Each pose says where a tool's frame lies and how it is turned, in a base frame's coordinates. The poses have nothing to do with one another.
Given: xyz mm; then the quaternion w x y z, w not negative.
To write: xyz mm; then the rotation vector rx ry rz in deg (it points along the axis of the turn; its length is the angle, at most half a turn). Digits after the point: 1 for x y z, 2 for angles.
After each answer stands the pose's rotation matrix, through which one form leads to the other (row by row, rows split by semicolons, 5 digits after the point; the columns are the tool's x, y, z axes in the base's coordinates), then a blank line. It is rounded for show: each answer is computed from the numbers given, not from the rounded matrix.
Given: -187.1 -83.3 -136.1 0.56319 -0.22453 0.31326 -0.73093
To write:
-187.1 -83.3 -136.1 -30.28 42.25 -98.58
-0.26480 0.68264 0.68109; -0.96399 -0.16936 -0.20504; -0.02462 -0.71086 0.70291

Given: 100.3 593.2 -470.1 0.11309 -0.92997 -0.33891 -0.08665
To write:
100.3 593.2 -470.1 -156.32 -56.97 -14.57
0.75526 0.64995 0.08451; 0.61075 -0.74470 0.26907; 0.23782 -0.15161 -0.95940

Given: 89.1 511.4 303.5 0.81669 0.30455 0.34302 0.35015
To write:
89.1 511.4 303.5 37.20 41.90 42.77
0.51946 -0.36299 0.77356; 0.78086 0.56929 -0.25723; -0.34701 0.73766 0.57917

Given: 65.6 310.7 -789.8 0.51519 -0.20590 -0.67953 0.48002
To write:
65.6 310.7 -789.8 -28.34 -93.54 66.08
-0.38437 -0.21477 -0.89785; 0.77444 0.45437 -0.44022; 0.50250 -0.86453 -0.00832

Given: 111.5 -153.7 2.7 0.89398 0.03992 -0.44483 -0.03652
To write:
111.5 -153.7 2.7 4.74 -52.86 -4.34
0.60159 0.02978 -0.79825; -0.10081 0.99415 -0.03888; 0.79242 0.10387 0.60107

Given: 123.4 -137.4 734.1 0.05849 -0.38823 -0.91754 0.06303
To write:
123.4 -137.4 734.1 -67.39 -159.28 10.94
-0.69171 0.70506 -0.15627; 0.71981 0.69061 -0.07025; 0.05839 -0.16108 -0.98521

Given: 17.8 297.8 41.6 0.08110 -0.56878 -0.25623 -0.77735
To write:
17.8 297.8 41.6 -97.41 -43.88 -133.13
-0.33983 0.41756 0.84271; 0.16539 -0.85554 0.49061; 0.92583 0.30610 0.22168

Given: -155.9 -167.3 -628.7 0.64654 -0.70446 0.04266 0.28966
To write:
-155.9 -167.3 -628.7 -91.82 5.56 37.76
0.82855 -0.43466 -0.35294; 0.31445 -0.16033 0.93564; -0.46327 -0.88621 0.00383

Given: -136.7 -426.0 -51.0 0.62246 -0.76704 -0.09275 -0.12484
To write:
-136.7 -426.0 -51.0 -100.95 -12.21 -16.43
0.95162 0.29770 0.07605; -0.01313 -0.20788 0.97807; 0.30698 -0.93175 -0.19391

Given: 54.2 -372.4 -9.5 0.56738 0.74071 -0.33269 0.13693
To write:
54.2 -372.4 -9.5 99.72 -44.79 18.44
0.74114 -0.64823 -0.17467; -0.33747 -0.13480 -0.93163; 0.58037 0.74941 -0.31866

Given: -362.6 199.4 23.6 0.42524 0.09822 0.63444 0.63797
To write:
-362.6 199.4 23.6 14.07 90.89 91.40
-0.61905 -0.41795 0.66490; 0.66721 0.16669 0.72598; -0.41426 0.89305 0.17567

